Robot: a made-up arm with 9 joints.
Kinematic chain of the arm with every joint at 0, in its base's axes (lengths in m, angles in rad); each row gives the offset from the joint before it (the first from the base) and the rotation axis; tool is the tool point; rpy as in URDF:
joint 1: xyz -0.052 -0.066 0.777 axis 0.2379 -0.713 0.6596
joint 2: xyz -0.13 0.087 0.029 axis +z
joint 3: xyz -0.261 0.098 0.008 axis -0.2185 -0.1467 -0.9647
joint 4: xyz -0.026 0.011 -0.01 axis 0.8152 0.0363 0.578
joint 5: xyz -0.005 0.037 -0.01 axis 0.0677 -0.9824 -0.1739
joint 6: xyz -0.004 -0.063 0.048 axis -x
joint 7: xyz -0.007 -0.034 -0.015 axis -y
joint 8: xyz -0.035 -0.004 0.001 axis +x
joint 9: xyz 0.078 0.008 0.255 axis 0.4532 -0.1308 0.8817
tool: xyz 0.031 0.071 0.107 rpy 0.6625 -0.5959 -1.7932
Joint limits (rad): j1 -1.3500..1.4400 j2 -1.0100..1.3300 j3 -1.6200..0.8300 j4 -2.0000..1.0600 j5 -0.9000..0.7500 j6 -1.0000..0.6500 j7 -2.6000..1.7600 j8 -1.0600..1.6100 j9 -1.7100..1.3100
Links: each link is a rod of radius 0.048 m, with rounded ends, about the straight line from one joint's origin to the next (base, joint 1, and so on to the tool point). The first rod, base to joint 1, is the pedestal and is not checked.
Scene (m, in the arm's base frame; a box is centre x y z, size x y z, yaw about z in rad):
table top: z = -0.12
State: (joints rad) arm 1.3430 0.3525 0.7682 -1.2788 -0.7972 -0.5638 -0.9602 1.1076 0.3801
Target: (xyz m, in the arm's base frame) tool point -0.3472 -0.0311 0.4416
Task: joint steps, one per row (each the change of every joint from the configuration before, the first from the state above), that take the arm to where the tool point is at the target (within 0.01 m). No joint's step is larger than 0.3 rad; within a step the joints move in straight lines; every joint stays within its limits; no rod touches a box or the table.
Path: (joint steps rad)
1: -0.2527 -0.2128 -0.1082 0.1973 0.0080 -0.1090 -0.1725 -0.1488 -0.0691
2: -0.2528 -0.2129 -0.1082 0.1974 0.0079 -0.1091 -0.1725 -0.1488 -0.0690
3: -0.2527 -0.2128 -0.1082 0.1973 0.0080 -0.1091 -0.1724 -0.1489 -0.0691
4: -0.2527 -0.2129 -0.1082 0.1974 0.0079 -0.1090 -0.1725 -0.1488 -0.0690

